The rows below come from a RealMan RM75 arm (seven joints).
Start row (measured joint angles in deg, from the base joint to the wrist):
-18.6 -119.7 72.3 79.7 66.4 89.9 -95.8
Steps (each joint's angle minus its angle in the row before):
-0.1 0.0 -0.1 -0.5 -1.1 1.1 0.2
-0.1 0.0 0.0 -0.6 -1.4 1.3 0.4
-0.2 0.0 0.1 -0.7 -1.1 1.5 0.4
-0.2 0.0 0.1 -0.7 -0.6 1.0 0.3
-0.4 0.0 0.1 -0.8 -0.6 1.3 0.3
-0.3 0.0 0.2 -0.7 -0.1 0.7 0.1
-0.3 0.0 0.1 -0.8 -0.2 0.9 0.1
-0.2 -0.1 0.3 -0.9 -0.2 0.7 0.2
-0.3 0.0 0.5 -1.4 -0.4 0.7 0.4
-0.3 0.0 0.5 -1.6 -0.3 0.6 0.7
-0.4 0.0 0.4 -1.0 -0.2 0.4 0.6
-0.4 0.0 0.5 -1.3 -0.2 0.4 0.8
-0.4 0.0 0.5 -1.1 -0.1 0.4 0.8
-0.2 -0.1 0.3 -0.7 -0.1 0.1 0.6
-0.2 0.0 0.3 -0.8 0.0 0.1 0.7
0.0 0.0 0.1 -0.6 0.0 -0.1 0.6
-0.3 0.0 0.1 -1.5 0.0 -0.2 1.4
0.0 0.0 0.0 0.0 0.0 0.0 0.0
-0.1 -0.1 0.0 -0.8 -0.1 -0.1 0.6
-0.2 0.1 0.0 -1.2 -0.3 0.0 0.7
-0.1 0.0 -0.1 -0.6 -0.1 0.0 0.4
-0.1 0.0 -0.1 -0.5 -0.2 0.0 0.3
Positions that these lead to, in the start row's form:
-18.7 -119.7 72.2 79.2 65.3 91.0 -95.6
-18.8 -119.7 72.2 78.6 63.9 92.3 -95.2
-19.0 -119.7 72.3 77.9 62.8 93.8 -94.8
-19.2 -119.7 72.4 77.2 62.2 94.8 -94.5
-19.6 -119.7 72.5 76.4 61.6 96.1 -94.2
-19.9 -119.7 72.7 75.7 61.5 96.8 -94.1
-20.2 -119.7 72.8 74.9 61.3 97.7 -94.0
-20.4 -119.8 73.1 74.0 61.1 98.4 -93.8
-20.7 -119.8 73.6 72.6 60.7 99.1 -93.4
-21.0 -119.8 74.1 71.0 60.4 99.7 -92.7
-21.4 -119.8 74.5 70.0 60.2 100.1 -92.1
-21.8 -119.8 75.0 68.7 60.0 100.5 -91.3
-22.2 -119.8 75.5 67.6 59.9 100.9 -90.5
-22.4 -119.9 75.8 66.9 59.8 101.0 -89.9
-22.6 -119.9 76.1 66.1 59.8 101.1 -89.2
-22.6 -119.9 76.2 65.5 59.8 101.0 -88.6
-22.9 -119.9 76.3 64.0 59.8 100.8 -87.2
-22.9 -119.9 76.3 64.0 59.8 100.8 -87.2
-23.0 -120.0 76.3 63.2 59.7 100.7 -86.6
-23.2 -119.9 76.3 62.0 59.4 100.7 -85.9
-23.3 -119.9 76.2 61.4 59.3 100.7 -85.5
-23.4 -119.9 76.1 60.9 59.1 100.7 -85.2

